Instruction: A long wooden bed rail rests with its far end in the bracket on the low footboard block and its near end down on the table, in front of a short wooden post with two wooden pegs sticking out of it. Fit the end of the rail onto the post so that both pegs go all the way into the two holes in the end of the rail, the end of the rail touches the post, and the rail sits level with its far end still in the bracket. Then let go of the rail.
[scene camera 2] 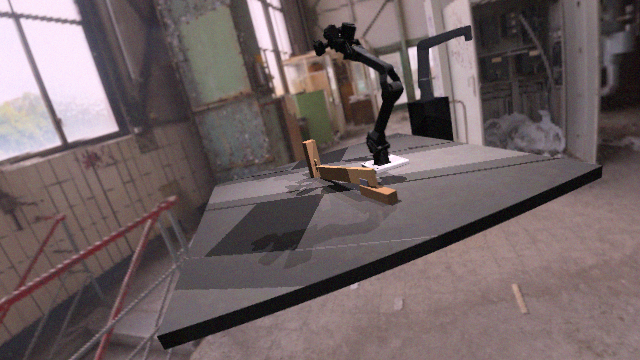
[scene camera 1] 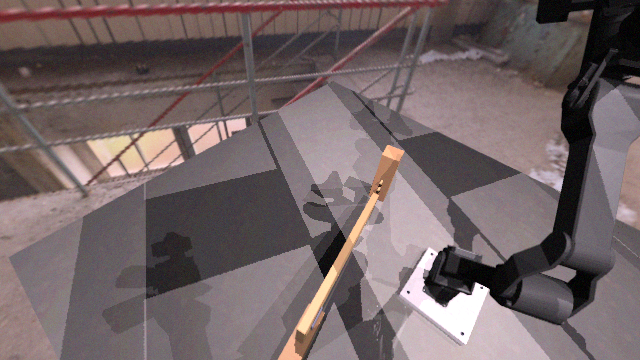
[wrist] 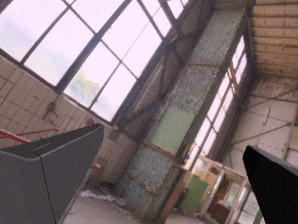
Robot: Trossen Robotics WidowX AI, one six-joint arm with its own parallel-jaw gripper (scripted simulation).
Labels:
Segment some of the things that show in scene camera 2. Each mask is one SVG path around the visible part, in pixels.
A wooden rail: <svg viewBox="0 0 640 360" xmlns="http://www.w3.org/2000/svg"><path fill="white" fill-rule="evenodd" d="M318 166L321 179L361 184L361 178L368 181L368 186L378 185L374 168Z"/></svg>

